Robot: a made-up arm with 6 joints. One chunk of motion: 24 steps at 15 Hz.
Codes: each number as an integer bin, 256 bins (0 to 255) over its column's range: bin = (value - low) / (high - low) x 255, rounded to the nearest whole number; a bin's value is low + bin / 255 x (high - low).
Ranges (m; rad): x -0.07..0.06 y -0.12..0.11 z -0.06..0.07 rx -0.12..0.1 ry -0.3..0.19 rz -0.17..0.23
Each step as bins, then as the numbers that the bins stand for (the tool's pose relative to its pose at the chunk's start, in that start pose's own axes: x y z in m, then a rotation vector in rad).
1 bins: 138 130 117 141 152 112
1 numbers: 0.0004 -0.0027 -0.0004 0.0016 -0.0079 0.0057
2 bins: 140 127 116 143 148 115
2 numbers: 0.0014 -0.0055 -0.0009 0.0034 -0.0156 0.0104
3 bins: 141 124 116 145 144 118
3 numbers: 0.0019 -0.0082 -0.0009 0.0051 -0.0233 0.0151
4 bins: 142 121 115 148 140 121
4 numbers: 0.0024 -0.0109 -0.0014 0.0077 -0.0310 0.0198
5 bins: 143 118 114 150 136 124
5 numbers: 0.0029 -0.0136 -0.0019 0.0094 -0.0387 0.0245
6 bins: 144 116 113 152 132 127
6 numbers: 0.0034 -0.0154 -0.0024 0.0111 -0.0464 0.0292
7 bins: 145 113 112 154 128 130
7 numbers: 0.0039 -0.0181 -0.0029 0.0129 -0.0540 0.0339
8 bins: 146 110 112 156 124 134
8 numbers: 0.0044 -0.0208 -0.0029 0.0146 -0.0617 0.0402
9 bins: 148 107 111 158 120 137
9 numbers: 0.0055 -0.0235 -0.0034 0.0163 -0.0694 0.0449
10 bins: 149 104 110 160 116 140
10 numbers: 0.0060 -0.0262 -0.0039 0.0180 -0.0771 0.0496
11 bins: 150 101 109 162 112 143
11 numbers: 0.0065 -0.0289 -0.0044 0.0198 -0.0848 0.0543
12 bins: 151 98 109 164 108 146
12 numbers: 0.0070 -0.0316 -0.0044 0.0215 -0.0925 0.0590
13 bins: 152 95 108 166 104 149
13 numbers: 0.0075 -0.0343 -0.0049 0.0232 -0.1002 0.0637
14 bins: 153 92 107 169 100 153
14 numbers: 0.0080 -0.0370 -0.0055 0.0258 -0.1078 0.0700
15 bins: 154 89 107 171 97 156
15 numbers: 0.0085 -0.0397 -0.0055 0.0275 -0.1136 0.0747
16 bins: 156 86 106 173 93 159
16 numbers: 0.0095 -0.0424 -0.0060 0.0293 -0.1213 0.0794
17 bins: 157 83 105 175 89 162
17 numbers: 0.0100 -0.0451 -0.0065 0.0310 -0.1290 0.0841
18 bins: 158 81 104 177 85 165
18 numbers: 0.0105 -0.0469 -0.0070 0.0327 -0.1367 0.0888
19 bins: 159 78 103 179 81 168
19 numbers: 0.0111 -0.0496 -0.0075 0.0344 -0.1444 0.0935
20 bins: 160 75 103 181 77 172
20 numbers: 0.0116 -0.0524 -0.0075 0.0362 -0.1520 0.0998
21 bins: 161 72 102 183 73 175
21 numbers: 0.0121 -0.0551 -0.0080 0.0379 -0.1597 0.1045
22 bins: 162 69 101 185 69 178
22 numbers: 0.0126 -0.0578 -0.0085 0.0396 -0.1674 0.1092
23 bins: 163 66 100 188 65 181
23 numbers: 0.0131 -0.0605 -0.0090 0.0422 -0.1751 0.1139
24 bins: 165 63 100 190 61 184
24 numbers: 0.0141 -0.0632 -0.0090 0.0439 -0.1828 0.1186
